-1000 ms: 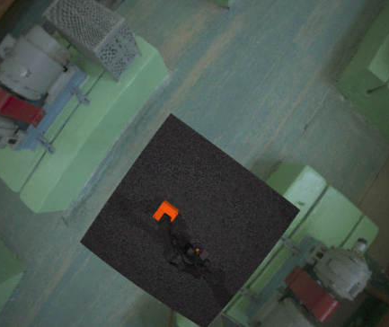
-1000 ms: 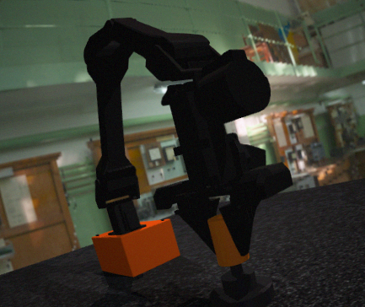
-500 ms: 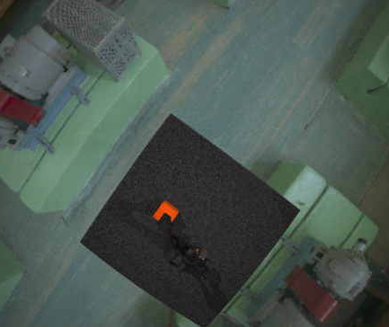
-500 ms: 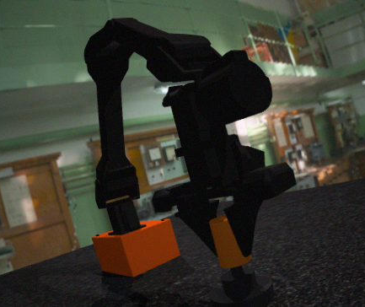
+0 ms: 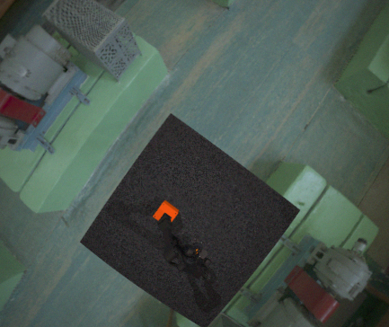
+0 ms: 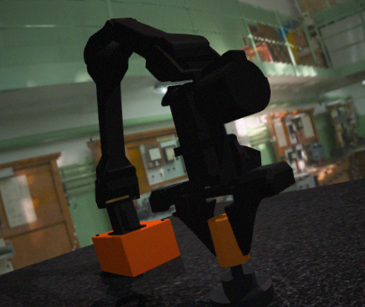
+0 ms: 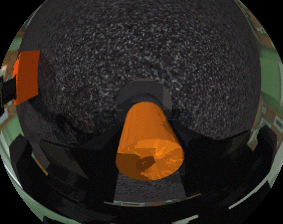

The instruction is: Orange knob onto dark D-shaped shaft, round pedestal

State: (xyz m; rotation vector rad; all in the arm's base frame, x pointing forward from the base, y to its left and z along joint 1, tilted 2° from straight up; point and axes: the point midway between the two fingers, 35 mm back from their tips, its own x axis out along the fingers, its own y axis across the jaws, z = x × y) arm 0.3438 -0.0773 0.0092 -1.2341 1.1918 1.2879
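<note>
Now: gripper tip 2 cm below the orange knob. The rest, counted from my gripper tip: dark shaft pedestal: 4 cm below.
</note>
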